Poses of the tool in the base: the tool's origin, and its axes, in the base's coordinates. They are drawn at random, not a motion.
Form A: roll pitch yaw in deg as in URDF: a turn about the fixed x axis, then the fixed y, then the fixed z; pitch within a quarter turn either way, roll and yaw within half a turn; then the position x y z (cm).
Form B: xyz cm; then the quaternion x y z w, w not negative. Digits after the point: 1 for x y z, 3 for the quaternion.
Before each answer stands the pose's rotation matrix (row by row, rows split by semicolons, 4 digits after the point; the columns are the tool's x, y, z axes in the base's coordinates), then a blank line. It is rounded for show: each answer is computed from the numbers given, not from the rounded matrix.
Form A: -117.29 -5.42 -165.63 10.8 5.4 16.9
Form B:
-0.9644 -0.1951 0.1786; -0.2471 0.4233 -0.8716; 0.0945 -0.8847 -0.4564

10.8 5.4 16.9 -0.131 0.843 -0.521 0.025
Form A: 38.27 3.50 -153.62 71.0 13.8 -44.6
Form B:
-0.8942 0.3150 -0.3181; -0.4435 -0.7201 0.5336; -0.0610 0.6182 0.7836

71.0 13.8 -44.6 0.103 -0.312 -0.922 0.206
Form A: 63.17 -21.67 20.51 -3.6 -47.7 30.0
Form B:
0.8704 -0.4668 0.1566; 0.3256 0.3073 -0.8942; 0.3693 0.8293 0.4194

-3.6 -47.7 30.0 0.535 -0.066 0.246 0.806
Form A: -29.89 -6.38 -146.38 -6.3 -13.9 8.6
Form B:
-0.8276 0.4339 0.3561; -0.5503 -0.7526 -0.3616; 0.1111 -0.4953 0.8616

-6.3 -13.9 8.6 -0.126 0.231 -0.928 0.265
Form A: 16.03 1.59 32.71 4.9 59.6 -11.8
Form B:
0.8411 -0.5129 0.1717; 0.5402 0.8128 -0.2179; -0.0277 0.2760 0.9607

4.9 59.6 -11.8 0.130 0.052 0.277 0.951
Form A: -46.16 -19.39 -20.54 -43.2 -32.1 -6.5
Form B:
0.8833 0.4673 0.0377; -0.3310 0.5646 0.7561; 0.3320 -0.6804 0.6534

-43.2 -32.1 -6.5 -0.408 -0.084 -0.227 0.881
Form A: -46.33 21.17 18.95 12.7 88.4 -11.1
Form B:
0.8820 -0.4713 0.0010; 0.3028 0.5683 0.7651; -0.3611 -0.6745 0.6439

12.7 88.4 -11.1 -0.409 0.103 0.220 0.880
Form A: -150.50 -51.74 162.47 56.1 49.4 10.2
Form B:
-0.5905 -0.1065 -0.8000; 0.1865 0.9464 -0.2637; 0.7852 -0.3049 -0.5390

56.1 49.4 10.2 -0.023 -0.877 0.162 0.452
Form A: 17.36 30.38 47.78 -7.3 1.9 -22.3
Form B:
0.5797 -0.6054 0.5453; 0.6389 0.7531 0.1570; -0.5057 0.2574 0.8234

-7.3 1.9 -22.3 0.028 0.296 0.350 0.888
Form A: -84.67 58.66 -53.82 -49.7 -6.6 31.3
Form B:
0.3070 -0.4270 0.8505; -0.4198 0.7413 0.5237; -0.8541 -0.5179 0.0483

-49.7 -6.6 31.3 -0.360 0.589 0.002 0.724
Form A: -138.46 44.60 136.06 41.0 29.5 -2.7
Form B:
-0.5127 0.8547 -0.0817; 0.4941 0.2159 -0.8422; -0.7022 -0.4722 -0.5329

41.0 29.5 -2.7 0.448 0.752 -0.437 0.206
